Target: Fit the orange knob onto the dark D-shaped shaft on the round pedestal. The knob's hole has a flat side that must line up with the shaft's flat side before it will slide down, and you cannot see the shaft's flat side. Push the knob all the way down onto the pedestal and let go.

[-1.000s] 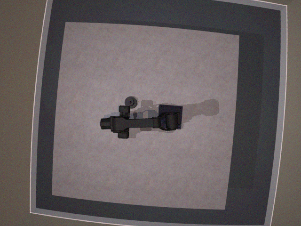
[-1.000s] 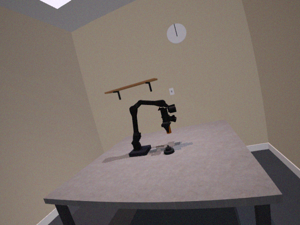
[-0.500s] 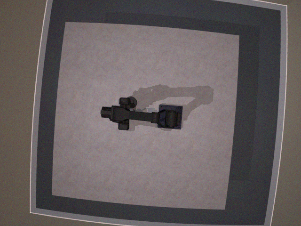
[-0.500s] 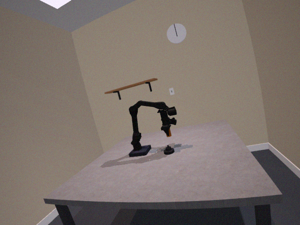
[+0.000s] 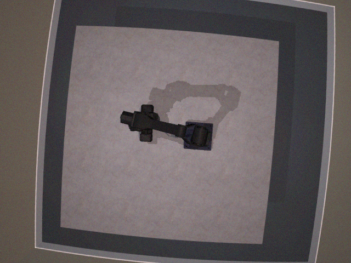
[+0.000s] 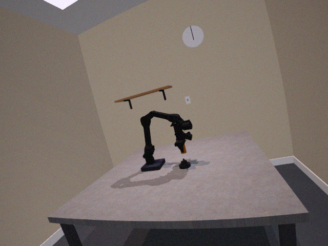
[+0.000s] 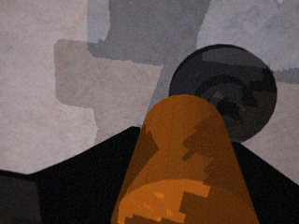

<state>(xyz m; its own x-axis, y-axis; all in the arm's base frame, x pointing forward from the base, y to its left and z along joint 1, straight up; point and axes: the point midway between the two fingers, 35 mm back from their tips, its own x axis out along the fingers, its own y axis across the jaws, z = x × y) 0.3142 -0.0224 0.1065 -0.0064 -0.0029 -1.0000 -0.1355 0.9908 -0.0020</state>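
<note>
Now: the round dark pedestal 3 cm to the right of my gripper tip and 7 cm below it. Also, from my gripper tip: orange knob (2 cm above).
</note>
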